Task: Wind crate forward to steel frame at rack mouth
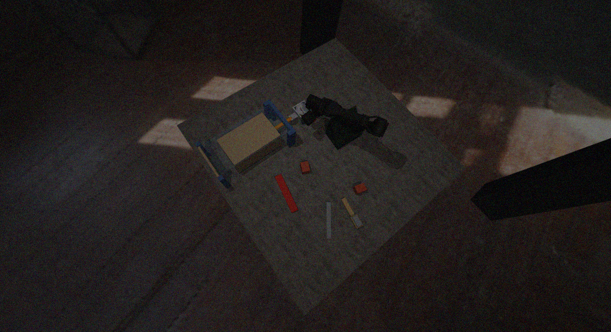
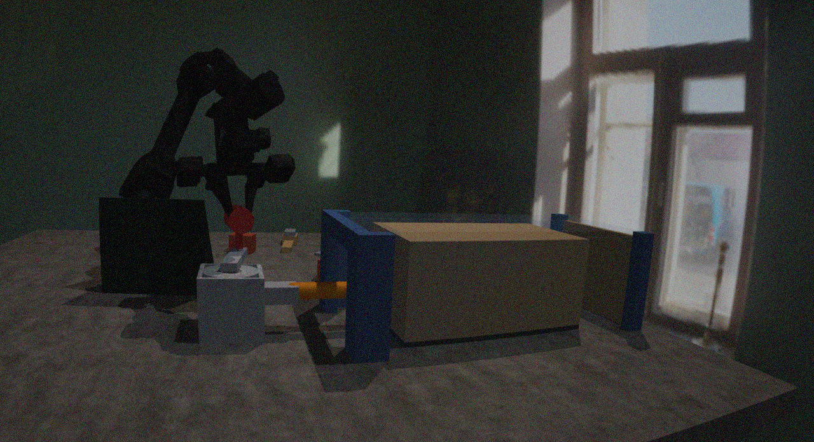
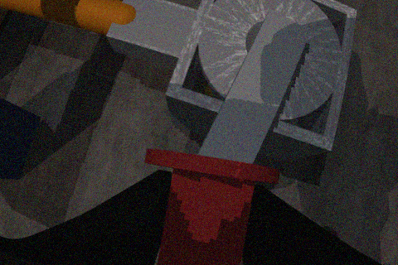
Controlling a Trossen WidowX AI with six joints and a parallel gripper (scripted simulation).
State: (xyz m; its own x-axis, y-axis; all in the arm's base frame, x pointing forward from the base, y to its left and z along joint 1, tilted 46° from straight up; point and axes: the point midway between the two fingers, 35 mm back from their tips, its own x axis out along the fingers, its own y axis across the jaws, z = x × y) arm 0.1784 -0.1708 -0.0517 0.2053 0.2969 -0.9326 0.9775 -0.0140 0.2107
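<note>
Right now my gripper tip is 12 cm above the grey winch, 9 cm to the left of it and 3 cm past it. Also, from my gripper tip: crank handle: 4 cm below, 2 cm to the right, 1 cm behind; then blue frame: 14 cm ahead, 9 cm to the right, 4 cm below; then red knob: 2 cm to the left, 1 cm below.
</note>
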